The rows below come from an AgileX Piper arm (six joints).
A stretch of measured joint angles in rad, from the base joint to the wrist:
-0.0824, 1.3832, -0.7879, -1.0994, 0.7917, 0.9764
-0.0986, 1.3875, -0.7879, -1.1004, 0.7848, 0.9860
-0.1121, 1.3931, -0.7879, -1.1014, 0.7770, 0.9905
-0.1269, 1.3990, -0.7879, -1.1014, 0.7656, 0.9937
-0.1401, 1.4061, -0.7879, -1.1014, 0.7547, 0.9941
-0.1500, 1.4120, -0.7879, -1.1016, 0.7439, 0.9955
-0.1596, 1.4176, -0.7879, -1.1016, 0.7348, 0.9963
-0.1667, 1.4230, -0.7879, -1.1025, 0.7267, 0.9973
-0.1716, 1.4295, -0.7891, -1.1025, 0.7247, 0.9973
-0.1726, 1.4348, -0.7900, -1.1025, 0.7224, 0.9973
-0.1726, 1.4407, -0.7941, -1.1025, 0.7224, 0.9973
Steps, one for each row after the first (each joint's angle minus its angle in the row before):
-0.0162, 0.0043, 0.0000, -0.0010, -0.0069, 0.0096
-0.0135, 0.0056, 0.0000, -0.0010, -0.0078, 0.0045
-0.0148, 0.0059, 0.0000, 0.0000, -0.0114, 0.0032
-0.0132, 0.0071, 0.0000, 0.0000, -0.0109, 0.0004
-0.0099, 0.0059, 0.0000, -0.0002, -0.0108, 0.0014
-0.0096, 0.0056, 0.0000, 0.0000, -0.0091, 0.0008
-0.0071, 0.0054, 0.0000, -0.0009, -0.0081, 0.0010
-0.0049, 0.0065, -0.0012, 0.0000, -0.0020, 0.0000
-0.0010, 0.0053, -0.0009, 0.0000, -0.0023, 0.0000
0.0000, 0.0059, -0.0041, 0.0000, 0.0000, 0.0000

